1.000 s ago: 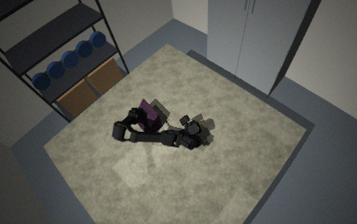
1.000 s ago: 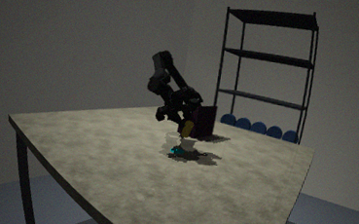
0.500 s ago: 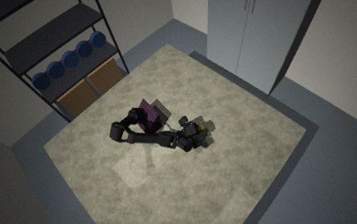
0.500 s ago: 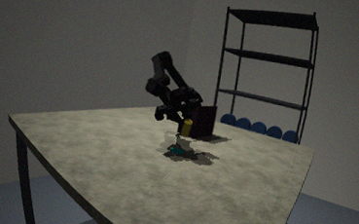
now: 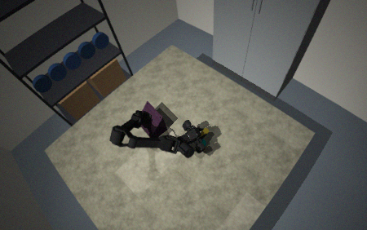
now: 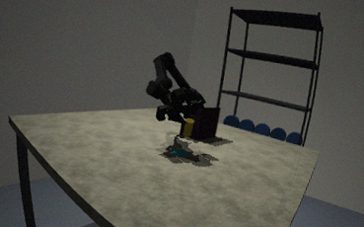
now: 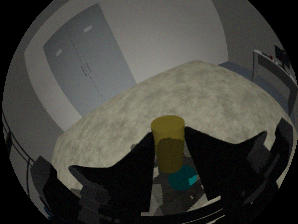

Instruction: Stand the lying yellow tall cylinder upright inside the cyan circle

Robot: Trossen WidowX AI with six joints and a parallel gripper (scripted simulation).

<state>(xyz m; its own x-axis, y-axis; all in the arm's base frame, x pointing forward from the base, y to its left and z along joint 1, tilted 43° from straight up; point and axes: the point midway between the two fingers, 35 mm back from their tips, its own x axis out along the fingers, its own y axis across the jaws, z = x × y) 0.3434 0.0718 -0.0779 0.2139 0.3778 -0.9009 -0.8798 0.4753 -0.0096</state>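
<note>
Right now my gripper tip is 14 cm above the cyan circle, 3 cm to the left of it and 1 cm past it. From my gripper tip the other things lie so: yellow cylinder (2 cm below, 1 cm behind).
</note>
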